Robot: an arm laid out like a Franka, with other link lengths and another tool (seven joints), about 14 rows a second.
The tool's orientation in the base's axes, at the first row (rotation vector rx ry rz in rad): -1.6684 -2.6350 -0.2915
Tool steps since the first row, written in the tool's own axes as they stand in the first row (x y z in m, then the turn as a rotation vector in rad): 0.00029 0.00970 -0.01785 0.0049 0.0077 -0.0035; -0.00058 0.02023 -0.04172 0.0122 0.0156 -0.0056; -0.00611 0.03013 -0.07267 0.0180 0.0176 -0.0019; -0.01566 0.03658 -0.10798 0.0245 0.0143 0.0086; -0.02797 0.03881 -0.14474 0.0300 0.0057 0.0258; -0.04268 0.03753 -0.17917 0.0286 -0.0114 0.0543; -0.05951 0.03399 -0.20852 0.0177 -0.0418 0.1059; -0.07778 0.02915 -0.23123 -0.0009 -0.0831 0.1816; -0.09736 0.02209 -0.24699 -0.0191 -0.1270 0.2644
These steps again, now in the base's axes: 0.00694 0.00141 0.01904 0.0045 0.0070 0.0051; 0.01458 0.00115 0.04400 0.0082 0.0165 0.0092; 0.02303 -0.00469 0.07532 0.0078 0.0231 0.0065; 0.02972 -0.01626 0.10998 0.0030 0.0293 -0.0037; 0.03368 -0.03229 0.14512 -0.0055 0.0334 -0.0213; 0.03575 -0.05155 0.17719 -0.0176 0.0296 -0.0520; 0.03718 -0.07283 0.20369 -0.0355 0.0156 -0.1085; 0.03866 -0.09486 0.22332 -0.0576 -0.0060 -0.1911; 0.03936 -0.11787 0.23565 -0.0815 -0.0271 -0.2811
